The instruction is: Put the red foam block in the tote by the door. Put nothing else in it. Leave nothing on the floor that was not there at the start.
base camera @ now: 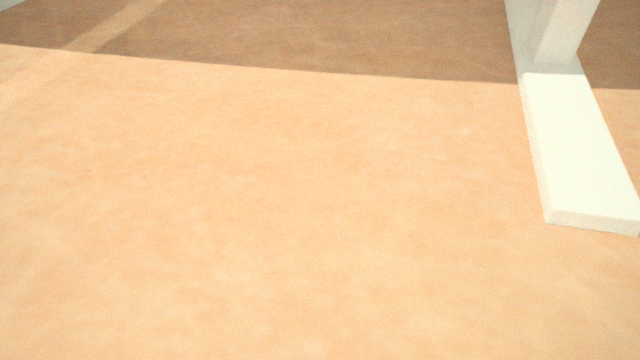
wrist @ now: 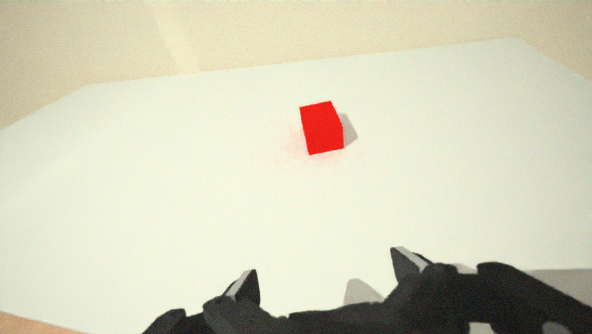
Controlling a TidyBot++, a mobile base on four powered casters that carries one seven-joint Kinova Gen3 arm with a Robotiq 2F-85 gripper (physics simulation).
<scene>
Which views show the red foam block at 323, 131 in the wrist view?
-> The wrist view only.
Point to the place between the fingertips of my gripper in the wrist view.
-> At 324, 273
</scene>
